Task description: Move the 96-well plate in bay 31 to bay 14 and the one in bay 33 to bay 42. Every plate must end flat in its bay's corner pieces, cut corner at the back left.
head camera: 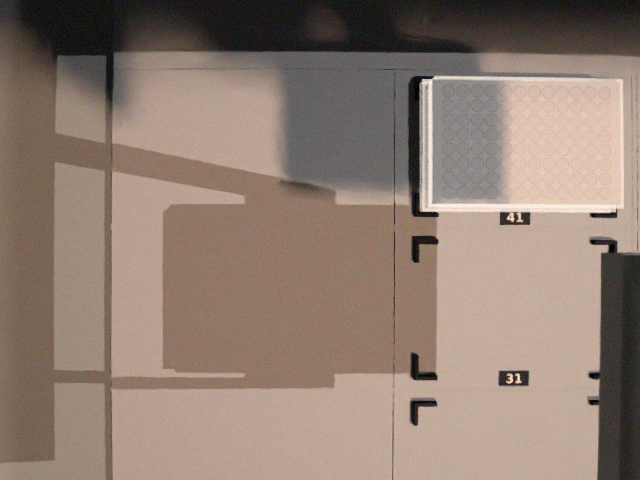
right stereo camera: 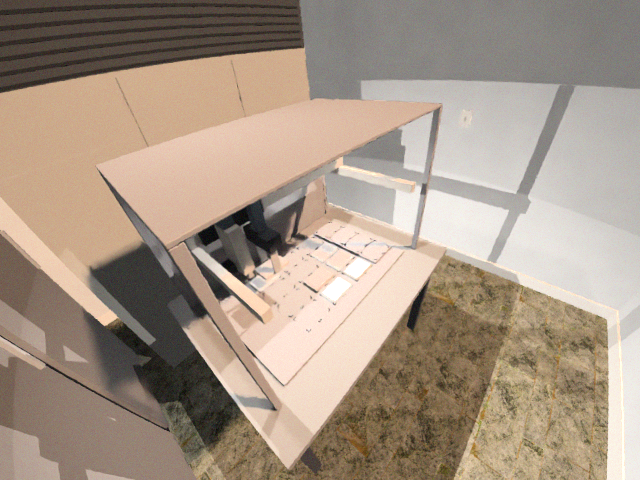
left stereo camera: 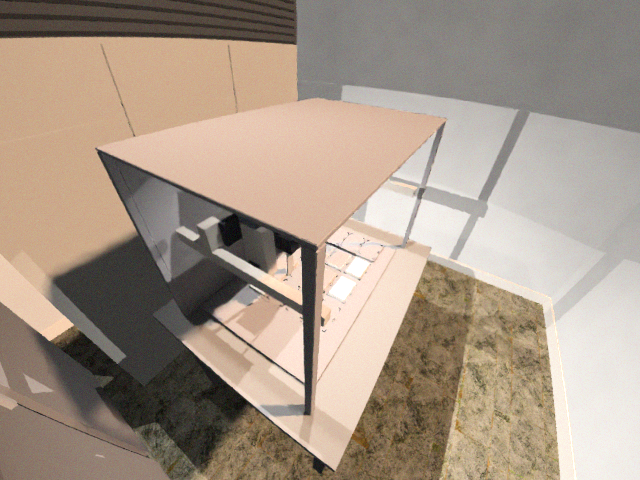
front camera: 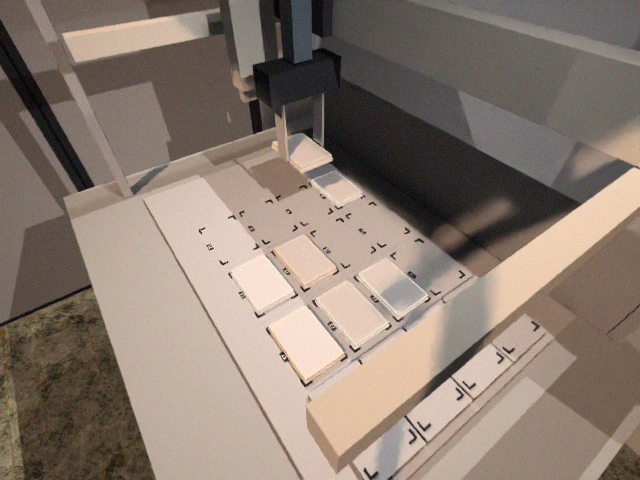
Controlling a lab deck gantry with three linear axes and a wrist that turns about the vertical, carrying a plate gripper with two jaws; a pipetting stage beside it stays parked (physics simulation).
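In the front view my gripper is raised at the back and shut on a pale 96-well plate, which it holds level above the deck. Bay 31 holds no plate. The plate in bay 33 lies flat in its corner pieces. Bay 42 is empty. Bay 14 shows in part past the beam in the front view, with no plate on the part that shows. The held plate's cut corner cannot be made out. The jaws are out of the head view.
A plate sits in bay 41. Other plates stand in bay 12, bay 22, bay 13 and bay 23. A thick beam crosses above the deck's near end. The pipetting stage is beside the gripper.
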